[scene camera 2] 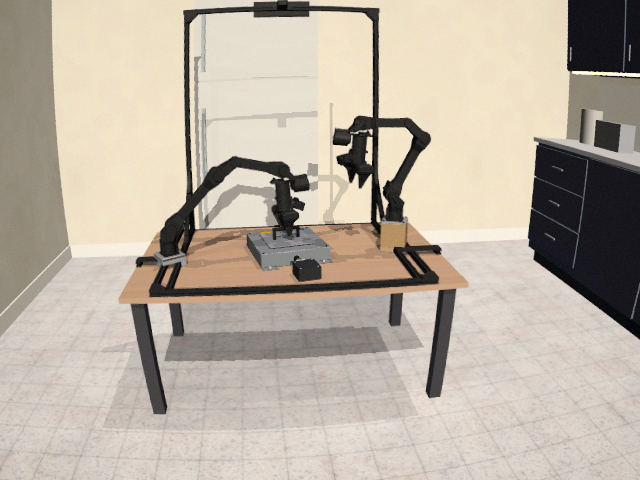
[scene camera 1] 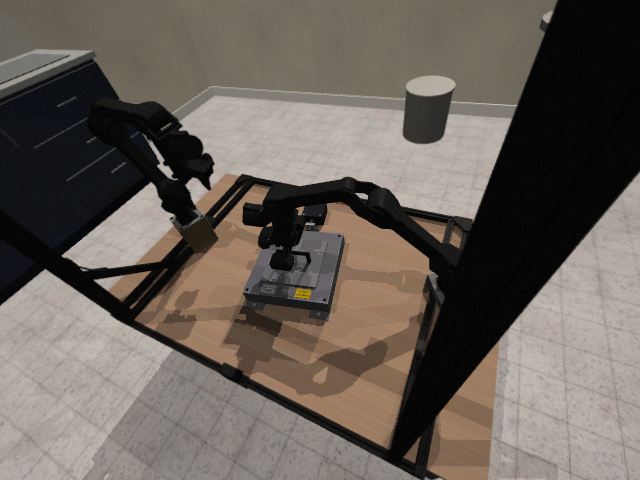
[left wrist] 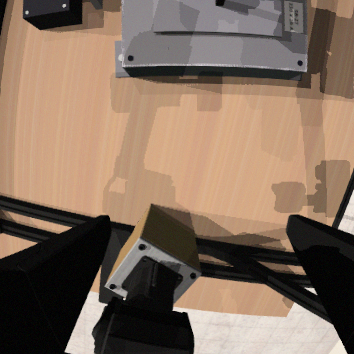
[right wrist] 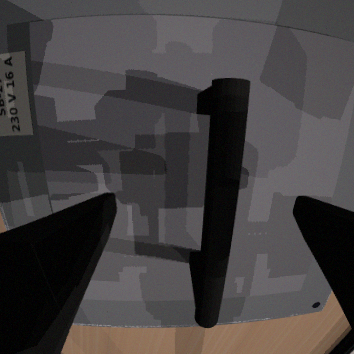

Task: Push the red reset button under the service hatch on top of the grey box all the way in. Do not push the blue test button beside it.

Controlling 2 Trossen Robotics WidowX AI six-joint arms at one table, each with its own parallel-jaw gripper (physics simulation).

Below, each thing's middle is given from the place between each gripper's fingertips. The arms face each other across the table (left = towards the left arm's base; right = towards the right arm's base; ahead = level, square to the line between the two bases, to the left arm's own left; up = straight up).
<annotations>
The service hatch [scene camera 1: 308, 254] lies right at my right hand. The rest, counted from my right hand: grey box [scene camera 1: 318, 300] 6 cm ahead, 5 cm below, 1 cm to the right.
Right now my left hand is 270 mm to the left of the service hatch, 180 mm above it and 10 mm past it. The rest, counted from my left hand: grey box (280 mm to the right, 230 mm below, 40 mm ahead).
</annotations>
